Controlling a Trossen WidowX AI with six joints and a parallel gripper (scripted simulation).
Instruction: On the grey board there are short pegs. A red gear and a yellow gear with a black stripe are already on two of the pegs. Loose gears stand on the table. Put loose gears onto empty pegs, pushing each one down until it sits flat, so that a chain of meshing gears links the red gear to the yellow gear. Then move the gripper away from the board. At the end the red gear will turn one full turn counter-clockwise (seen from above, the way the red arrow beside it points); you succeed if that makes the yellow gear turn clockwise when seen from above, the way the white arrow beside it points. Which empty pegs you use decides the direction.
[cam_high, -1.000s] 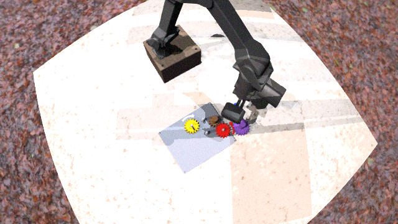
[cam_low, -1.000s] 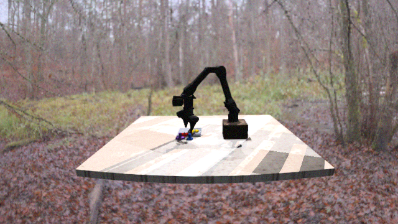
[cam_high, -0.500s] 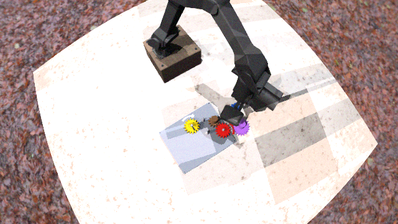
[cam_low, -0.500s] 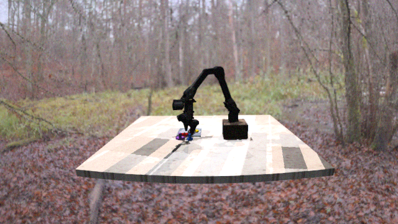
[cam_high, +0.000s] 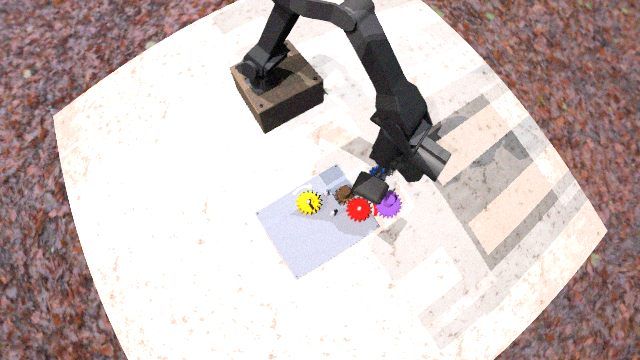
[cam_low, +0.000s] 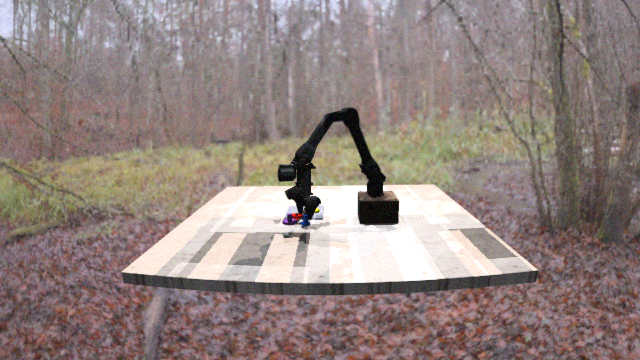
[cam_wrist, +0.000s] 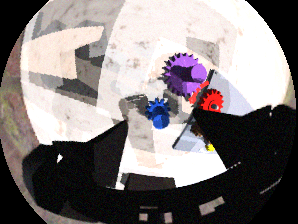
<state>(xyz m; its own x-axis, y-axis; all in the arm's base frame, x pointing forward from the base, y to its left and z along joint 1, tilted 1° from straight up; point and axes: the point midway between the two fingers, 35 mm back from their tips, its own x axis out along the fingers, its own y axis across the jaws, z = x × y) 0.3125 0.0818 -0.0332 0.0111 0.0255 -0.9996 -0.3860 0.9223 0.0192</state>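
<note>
My gripper tip is now 1 cm above the small blue gear. The rest, counted from my gripper tip: small brown gear (1 cm behind, 9 cm to the right, 1 cm below); then red gear (3 cm ahead, 9 cm to the right, 1 cm below); then purple gear (6 cm ahead, 3 cm to the right, 1 cm below).
</note>
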